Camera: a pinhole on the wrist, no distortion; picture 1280 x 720 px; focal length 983.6 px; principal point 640.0 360.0 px. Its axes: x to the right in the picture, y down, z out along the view. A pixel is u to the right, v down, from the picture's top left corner.
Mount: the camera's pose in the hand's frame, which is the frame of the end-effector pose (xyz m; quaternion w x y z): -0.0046 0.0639 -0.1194 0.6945 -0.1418 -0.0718 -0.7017
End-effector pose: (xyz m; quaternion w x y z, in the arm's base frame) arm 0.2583 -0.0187 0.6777 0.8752 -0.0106 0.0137 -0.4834
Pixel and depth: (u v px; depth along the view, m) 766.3 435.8 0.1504
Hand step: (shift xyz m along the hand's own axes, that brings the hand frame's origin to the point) 0.0220 0.0900 0.0281
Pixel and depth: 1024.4 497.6 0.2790
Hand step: 0.0625 0.0419 0.1743
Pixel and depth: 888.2 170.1 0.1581
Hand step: -0.0191 0.0737 0.0456
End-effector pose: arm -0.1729 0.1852 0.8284 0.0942 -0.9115 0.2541 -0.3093
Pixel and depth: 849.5 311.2 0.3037
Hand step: 0.0109 0.0930 0.1897
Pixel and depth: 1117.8 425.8 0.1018
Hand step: 0.0125 0.0468 -0.0086
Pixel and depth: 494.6 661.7 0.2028
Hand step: 0.0773 0.1513 0.0582
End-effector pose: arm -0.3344 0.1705 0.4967 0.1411 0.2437 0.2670 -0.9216
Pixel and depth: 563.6 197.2 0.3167
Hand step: -0.0254 0.1830 0.1790
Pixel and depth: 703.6 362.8 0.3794
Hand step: 0.0343 0.1534 0.2481
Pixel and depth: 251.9 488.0 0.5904
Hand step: 0.1293 0.4601 0.3642
